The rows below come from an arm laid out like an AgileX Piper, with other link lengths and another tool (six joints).
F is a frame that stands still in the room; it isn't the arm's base.
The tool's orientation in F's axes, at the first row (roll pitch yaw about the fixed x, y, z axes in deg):
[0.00, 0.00, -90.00]
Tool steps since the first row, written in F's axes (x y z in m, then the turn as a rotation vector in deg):
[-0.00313, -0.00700, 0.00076, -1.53, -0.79, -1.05]
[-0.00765, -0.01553, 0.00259, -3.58, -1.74, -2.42]
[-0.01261, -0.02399, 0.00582, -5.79, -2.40, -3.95]
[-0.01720, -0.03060, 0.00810, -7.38, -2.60, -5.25]
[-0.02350, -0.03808, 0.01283, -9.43, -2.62, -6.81]
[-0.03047, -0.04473, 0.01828, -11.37, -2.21, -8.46]
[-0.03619, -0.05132, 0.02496, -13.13, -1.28, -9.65]
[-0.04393, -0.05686, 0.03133, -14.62, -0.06, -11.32]
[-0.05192, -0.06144, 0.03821, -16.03, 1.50, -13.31]
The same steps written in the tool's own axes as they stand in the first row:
[0.00700, -0.00313, 0.00076, 0.79, -1.53, -1.05]
[0.01553, -0.00765, 0.00259, 1.74, -3.58, -2.42]
[0.02399, -0.01261, 0.00582, 2.40, -5.79, -3.95]
[0.03060, -0.01720, 0.00810, 2.60, -7.38, -5.25]
[0.03808, -0.02350, 0.01283, 2.62, -9.43, -6.81]
[0.04473, -0.03047, 0.01828, 2.21, -11.37, -8.46]
[0.05132, -0.03619, 0.02496, 1.28, -13.13, -9.65]
[0.05686, -0.04393, 0.03133, 0.06, -14.62, -11.32]
[0.06144, -0.05192, 0.03821, -1.50, -16.03, -13.31]

